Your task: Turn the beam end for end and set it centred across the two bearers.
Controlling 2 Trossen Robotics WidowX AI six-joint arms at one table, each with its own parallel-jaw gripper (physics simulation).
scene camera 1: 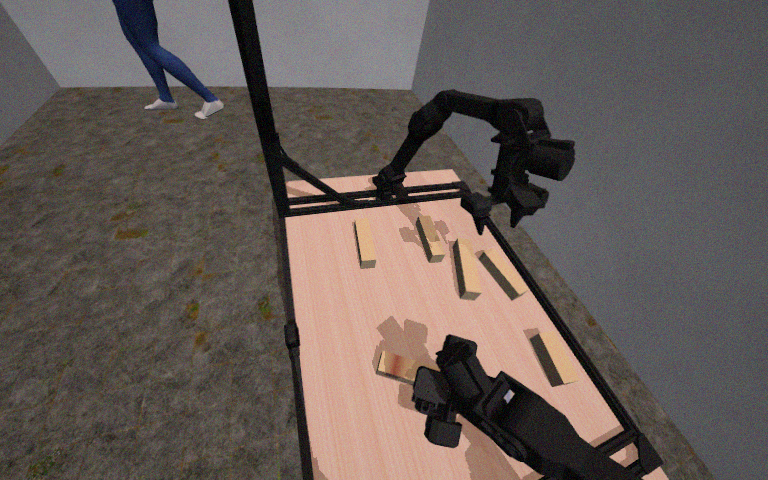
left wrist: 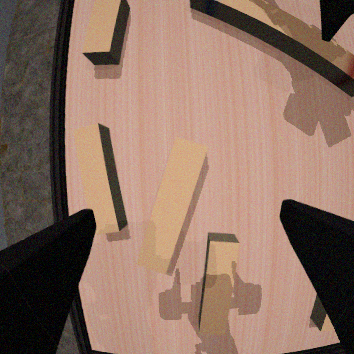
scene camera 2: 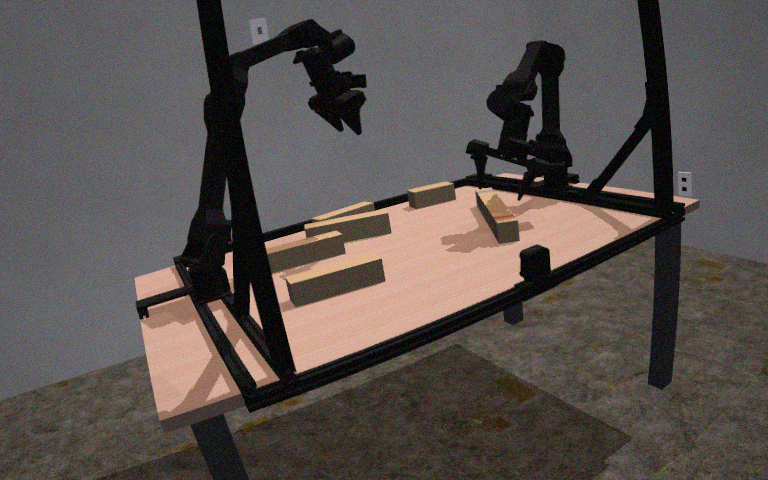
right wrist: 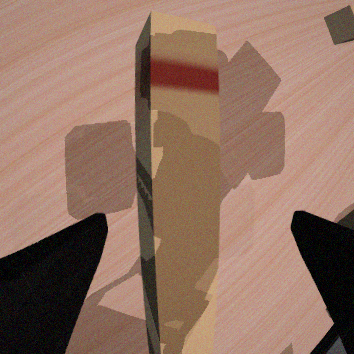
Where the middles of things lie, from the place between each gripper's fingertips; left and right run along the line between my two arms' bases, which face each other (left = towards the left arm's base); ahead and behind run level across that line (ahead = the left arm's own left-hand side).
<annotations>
Right now my left hand is 25 cm to the left of the beam [scene camera 2: 504,225], 23 cm above it and 17 cm past it.
I see my right gripper 50 mm short of the beam, 50 mm above it and 20 mm to the left of it.
</annotations>
